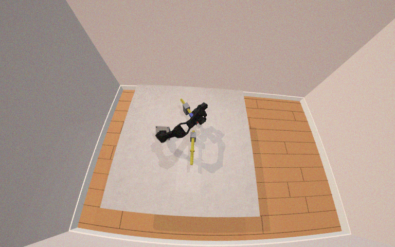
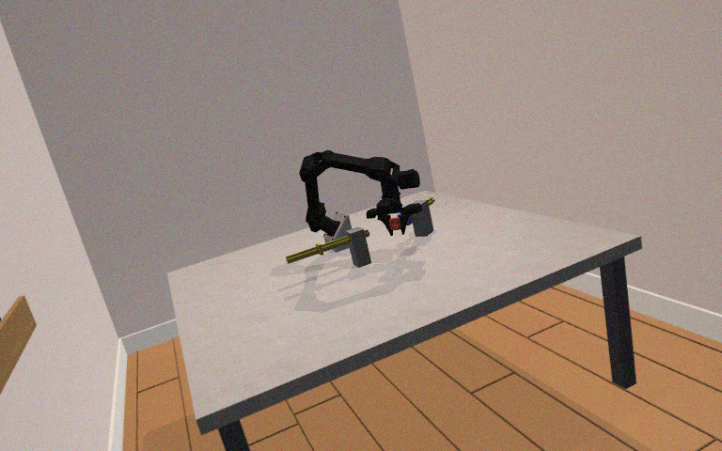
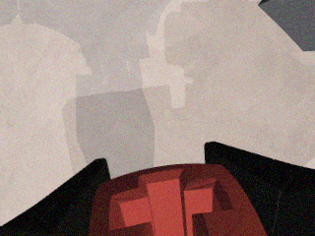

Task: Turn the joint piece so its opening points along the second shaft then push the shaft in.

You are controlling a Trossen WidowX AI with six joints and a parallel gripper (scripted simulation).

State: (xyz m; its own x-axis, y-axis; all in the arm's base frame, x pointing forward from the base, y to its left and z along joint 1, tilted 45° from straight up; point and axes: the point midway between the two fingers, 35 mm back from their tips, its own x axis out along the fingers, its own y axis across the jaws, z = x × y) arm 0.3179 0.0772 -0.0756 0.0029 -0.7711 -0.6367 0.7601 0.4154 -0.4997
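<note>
Now: the red square joint piece 10 mm behind my gripper tip, 20 mm to the left of it and 40 mm above it.
</note>
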